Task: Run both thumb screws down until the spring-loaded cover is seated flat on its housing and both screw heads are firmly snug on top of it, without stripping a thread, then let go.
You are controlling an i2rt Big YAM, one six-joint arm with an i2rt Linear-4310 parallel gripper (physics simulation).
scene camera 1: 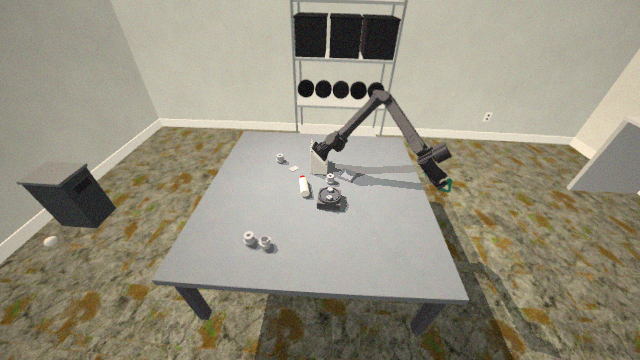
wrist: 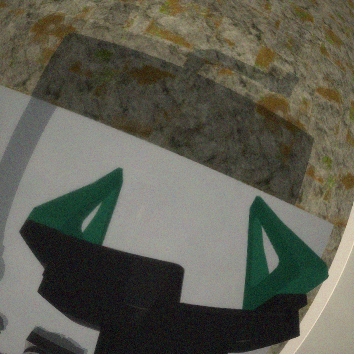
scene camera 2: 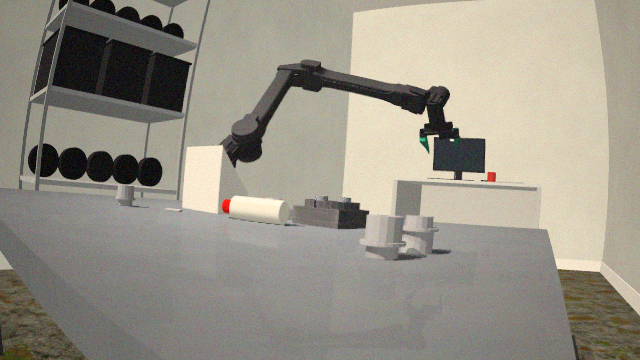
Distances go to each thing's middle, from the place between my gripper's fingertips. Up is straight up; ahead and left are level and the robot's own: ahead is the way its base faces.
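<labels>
White cylinder with red cap (scene camera 2: 270,211): a fair way below my hand, far to the right of it, a fair way behind it.
</labels>
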